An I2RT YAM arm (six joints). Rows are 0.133 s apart.
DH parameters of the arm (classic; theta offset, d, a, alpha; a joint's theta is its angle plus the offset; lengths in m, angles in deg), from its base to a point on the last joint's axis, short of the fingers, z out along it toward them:
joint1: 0 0.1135 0.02 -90
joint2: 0 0 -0.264 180
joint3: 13.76 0 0.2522 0
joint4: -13.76 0 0.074 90
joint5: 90 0 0 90
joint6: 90 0.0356 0 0
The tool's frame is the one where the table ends.
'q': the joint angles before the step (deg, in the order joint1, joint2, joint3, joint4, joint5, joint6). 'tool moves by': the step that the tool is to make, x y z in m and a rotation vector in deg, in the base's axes. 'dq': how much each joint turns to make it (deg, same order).
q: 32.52, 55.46, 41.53, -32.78, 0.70, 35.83
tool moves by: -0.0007, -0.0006, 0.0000, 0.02, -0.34, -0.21
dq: 0.01, -0.35, -0.23, 0.18, 0.27, 0.05
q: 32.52, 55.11, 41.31, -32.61, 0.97, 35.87
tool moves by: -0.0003, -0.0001, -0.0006, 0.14, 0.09, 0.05
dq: -0.01, -0.08, -0.17, 0.09, -0.16, 0.07
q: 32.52, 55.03, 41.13, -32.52, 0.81, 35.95
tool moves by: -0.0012, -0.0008, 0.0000, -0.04, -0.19, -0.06
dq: 0.02, -0.43, -0.21, -0.08, 0.15, -0.04
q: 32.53, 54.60, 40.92, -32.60, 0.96, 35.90
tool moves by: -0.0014, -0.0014, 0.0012, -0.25, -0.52, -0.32
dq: -0.02, -0.62, -0.06, -0.25, 0.56, -0.13
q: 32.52, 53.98, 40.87, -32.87, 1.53, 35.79
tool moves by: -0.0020, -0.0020, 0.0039, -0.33, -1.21, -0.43
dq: 0.00, -1.02, 0.24, -0.41, 0.96, -0.35
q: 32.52, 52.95, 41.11, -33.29, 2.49, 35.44
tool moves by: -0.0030, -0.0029, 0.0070, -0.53, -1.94, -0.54
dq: 0.02, -1.49, 0.62, -0.72, 1.44, -0.67
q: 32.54, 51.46, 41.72, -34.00, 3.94, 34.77
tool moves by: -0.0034, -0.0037, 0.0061, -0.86, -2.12, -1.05
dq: -0.01, -1.63, 0.39, -0.64, 2.03, -0.66
